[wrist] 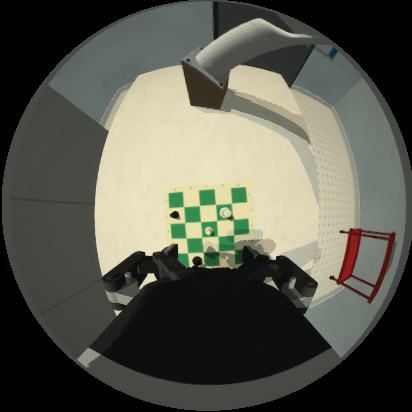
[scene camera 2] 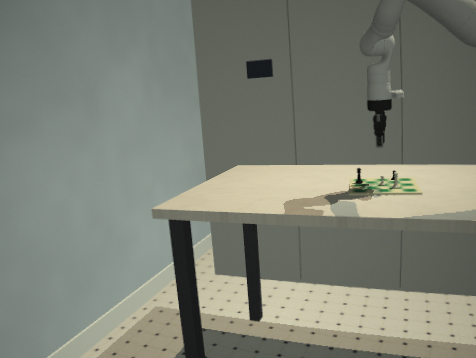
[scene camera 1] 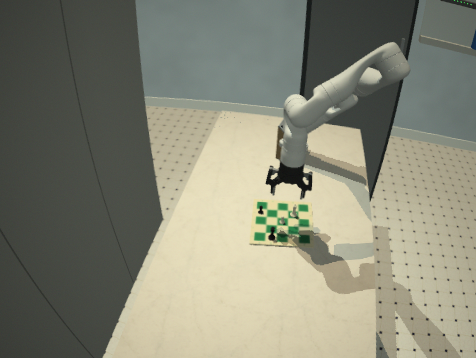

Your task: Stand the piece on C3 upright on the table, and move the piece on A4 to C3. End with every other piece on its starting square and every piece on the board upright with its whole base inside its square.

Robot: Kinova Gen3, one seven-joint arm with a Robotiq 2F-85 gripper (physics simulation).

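Pixels of known places: gripper, fingertip midpoint: (wrist: 209, 252) (scene camera 2: 380, 145) (scene camera 1: 287, 195); arm's base, link origin: (wrist: 209, 63).
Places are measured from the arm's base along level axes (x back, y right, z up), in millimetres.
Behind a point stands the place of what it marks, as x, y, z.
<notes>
The chessboard (scene camera 1: 251, 226) @[-461, 121, -118] (scene camera 2: 418, 191) @[-319, -73, -118] (wrist: 166, 200) @[-353, 119, -118] lies on the table. The small white piece (scene camera 1: 282, 220) @[-429, 17, -106] (scene camera 2: 382, 180) @[-426, 15, -103] (wrist: 209, 231) @[-424, 14, -88] stands upright on the middle square, C3. The small black piece (scene camera 1: 261, 210) @[-391, 94, -105] (scene camera 2: 394, 174) (wrist: 174, 215) @[-389, 92, -97] stands on the left edge column, in the second row from the arm's base; I take this as A4, but the labels are too small to read. My gripper (scene camera 1: 287, 194) @[-432, 12, 13] (scene camera 2: 380, 145) @[-432, 12, 13] (wrist: 209, 252) @[-432, 12, 13] is open and empty, well above the board, with its fingers spread left and right.
A taller white piece (scene camera 1: 294, 211) @[-389, -23, -96] (scene camera 2: 396, 181) @[-383, -26, -97] (wrist: 225, 213) @[-385, -18, -69] stands right of the small black one, in the same row. A taller black piece (scene camera 1: 272, 233) @[-507, 47, -92] (scene camera 2: 359, 176) @[-502, 43, -95] (wrist: 197, 261) @[-499, 44, -102] stands in the row farthest from the base. The arm's mounting block (scene camera 1: 279, 145) (wrist: 207, 92) @[-64, 10, -64] stands beyond the board.
</notes>
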